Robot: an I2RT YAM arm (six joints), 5 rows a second.
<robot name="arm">
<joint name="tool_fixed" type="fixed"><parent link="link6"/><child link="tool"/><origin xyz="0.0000 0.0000 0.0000" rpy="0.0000 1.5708 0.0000"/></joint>
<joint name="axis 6" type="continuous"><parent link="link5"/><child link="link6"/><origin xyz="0.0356 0.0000 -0.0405"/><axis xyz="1 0 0"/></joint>
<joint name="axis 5" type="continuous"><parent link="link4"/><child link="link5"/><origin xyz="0.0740 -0.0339 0.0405"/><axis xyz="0 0 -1"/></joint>
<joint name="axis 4" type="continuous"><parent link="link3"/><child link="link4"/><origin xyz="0.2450 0.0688 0.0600"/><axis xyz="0 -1 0"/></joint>
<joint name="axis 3" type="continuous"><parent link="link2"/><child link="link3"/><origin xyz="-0.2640 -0.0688 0.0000"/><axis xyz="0 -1 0"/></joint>
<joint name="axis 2" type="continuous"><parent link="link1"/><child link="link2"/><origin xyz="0.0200 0.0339 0.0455"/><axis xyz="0 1 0"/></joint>
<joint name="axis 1" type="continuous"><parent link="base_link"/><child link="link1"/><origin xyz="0.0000 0.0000 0.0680"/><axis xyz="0 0 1"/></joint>
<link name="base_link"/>
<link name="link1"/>
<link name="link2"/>
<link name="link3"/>
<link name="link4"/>
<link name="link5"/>
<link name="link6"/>
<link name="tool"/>
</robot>
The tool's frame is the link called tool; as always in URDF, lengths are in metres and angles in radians. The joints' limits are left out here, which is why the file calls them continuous.
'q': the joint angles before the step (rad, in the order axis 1, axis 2, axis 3, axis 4, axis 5, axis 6). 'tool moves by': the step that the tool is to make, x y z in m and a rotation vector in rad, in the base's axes. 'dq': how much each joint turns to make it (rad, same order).
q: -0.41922 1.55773 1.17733 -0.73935 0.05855 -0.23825
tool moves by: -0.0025 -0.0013 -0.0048 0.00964 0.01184 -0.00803
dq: -0.00744 0.00133 -0.01510 0.00155 -0.00330 0.00223
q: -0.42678 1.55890 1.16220 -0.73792 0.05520 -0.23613
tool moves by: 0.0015 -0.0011 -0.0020 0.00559 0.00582 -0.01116
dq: -0.00100 0.01100 0.00439 -0.00158 0.00182 0.01036
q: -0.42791 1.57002 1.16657 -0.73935 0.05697 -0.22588
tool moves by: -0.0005 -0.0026 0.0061 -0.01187 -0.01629 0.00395
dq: -0.00836 -0.00825 0.01246 -0.00022 -0.00164 -0.01285
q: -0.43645 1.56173 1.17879 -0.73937 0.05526 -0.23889
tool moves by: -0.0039 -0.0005 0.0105 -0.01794 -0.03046 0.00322
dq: -0.00694 -0.03003 0.00566 0.00008 -0.00165 -0.01055
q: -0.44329 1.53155 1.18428 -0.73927 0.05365 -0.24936
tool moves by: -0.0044 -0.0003 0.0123 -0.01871 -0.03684 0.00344
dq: -0.00753 -0.03320 0.00890 -0.00027 -0.00448 -0.01007
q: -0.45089 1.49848 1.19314 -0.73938 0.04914 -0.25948
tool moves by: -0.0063 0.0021 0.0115 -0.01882 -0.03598 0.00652
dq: -0.00332 -0.04139 -0.00097 0.00059 -0.00410 -0.00904
